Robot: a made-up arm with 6 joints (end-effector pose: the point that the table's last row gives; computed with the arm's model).
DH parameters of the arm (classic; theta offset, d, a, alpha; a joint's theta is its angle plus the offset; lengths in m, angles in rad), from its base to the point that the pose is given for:
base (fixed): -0.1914 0 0.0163 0
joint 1: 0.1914 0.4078 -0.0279 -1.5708
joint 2: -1.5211 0 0.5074 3.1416
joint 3: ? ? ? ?
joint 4: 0 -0.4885 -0.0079 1.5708
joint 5: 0 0.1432 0.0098 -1.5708
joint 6: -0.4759 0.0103 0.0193 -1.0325
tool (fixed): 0.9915 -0.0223 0 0
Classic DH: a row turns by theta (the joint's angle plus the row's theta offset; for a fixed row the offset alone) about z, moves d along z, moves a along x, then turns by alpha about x.
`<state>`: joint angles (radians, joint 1 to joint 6).
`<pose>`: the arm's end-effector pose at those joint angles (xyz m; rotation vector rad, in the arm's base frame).
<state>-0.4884 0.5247 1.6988 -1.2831 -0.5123 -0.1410</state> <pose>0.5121 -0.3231 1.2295 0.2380 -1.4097 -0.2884</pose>
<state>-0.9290 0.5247 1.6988 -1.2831 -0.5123 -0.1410</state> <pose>0.3283 -0.5041 1.2295 -0.0772 -1.4534 -0.6497</pose>
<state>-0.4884 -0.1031 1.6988 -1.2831 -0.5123 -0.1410</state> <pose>-0.0179 -0.0415 1.4348 0.0741 -1.9769 -0.0057</pose>
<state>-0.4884 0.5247 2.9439 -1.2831 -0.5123 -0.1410</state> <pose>-0.0235 -0.0385 1.2830 -0.1268 -2.4989 0.3315</pose>
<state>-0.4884 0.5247 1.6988 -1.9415 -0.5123 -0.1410</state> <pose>0.5622 -0.2252 1.2303 0.8589 -1.3528 0.0736</pose>
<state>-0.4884 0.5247 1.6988 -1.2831 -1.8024 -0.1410</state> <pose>0.5253 -0.3122 1.2330 -0.2316 -0.4991 0.5501</pose>
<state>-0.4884 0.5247 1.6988 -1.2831 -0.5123 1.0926</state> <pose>0.4882 -0.3242 1.2499 -1.0754 -1.6934 -0.4406</pose>
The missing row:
joint 3: 0.0497 -0.0024 0.0007 -1.5708
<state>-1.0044 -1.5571 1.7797 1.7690 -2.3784 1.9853</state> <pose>-0.5273 0.8460 0.2144 -1.4491 0.3083 -1.6363</pose>
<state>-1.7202 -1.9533 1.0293 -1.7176 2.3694 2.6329</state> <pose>0.1958 0.9416 0.4281 -0.0406 1.3081 2.7100</pose>
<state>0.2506 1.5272 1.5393 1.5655 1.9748 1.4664</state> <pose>0.9241 0.2092 0.5483 0.6516 1.9750 0.4417</pose>
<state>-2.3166 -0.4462 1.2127 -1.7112 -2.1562 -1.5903</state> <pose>0.1128 0.0671 1.3615 0.3613 0.0460 -1.4403</pose>
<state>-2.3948 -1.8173 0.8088 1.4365 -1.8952 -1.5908</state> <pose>0.7431 0.6993 0.4112 0.3364 1.6123 1.1994</pose>
